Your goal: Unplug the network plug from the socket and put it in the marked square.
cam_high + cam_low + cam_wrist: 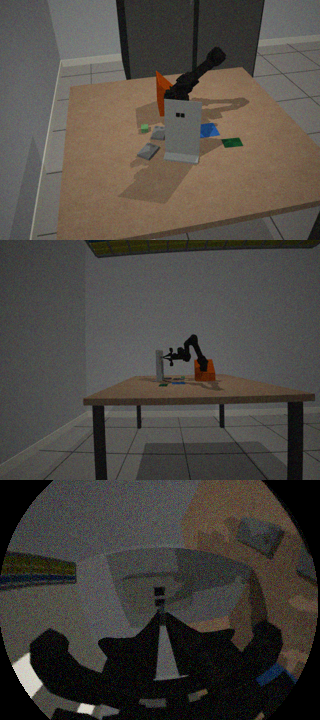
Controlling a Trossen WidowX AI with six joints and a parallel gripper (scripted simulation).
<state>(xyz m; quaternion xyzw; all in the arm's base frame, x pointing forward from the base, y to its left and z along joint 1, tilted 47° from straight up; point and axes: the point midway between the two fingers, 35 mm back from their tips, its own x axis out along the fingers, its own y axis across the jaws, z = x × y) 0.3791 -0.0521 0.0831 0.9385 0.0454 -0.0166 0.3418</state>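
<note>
Right now my gripper tip is 160 mm past the blue square, 140 mm to the right of it and 240 mm above it. From my gripper tip the other things lie so: small green cube (190 mm behind, 200 mm to the right, 230 mm below); then grey upright panel (40 mm ahead, 20 mm to the right, 100 mm below); then green square (50 mm behind, 260 mm to the left, 240 mm below).
</note>
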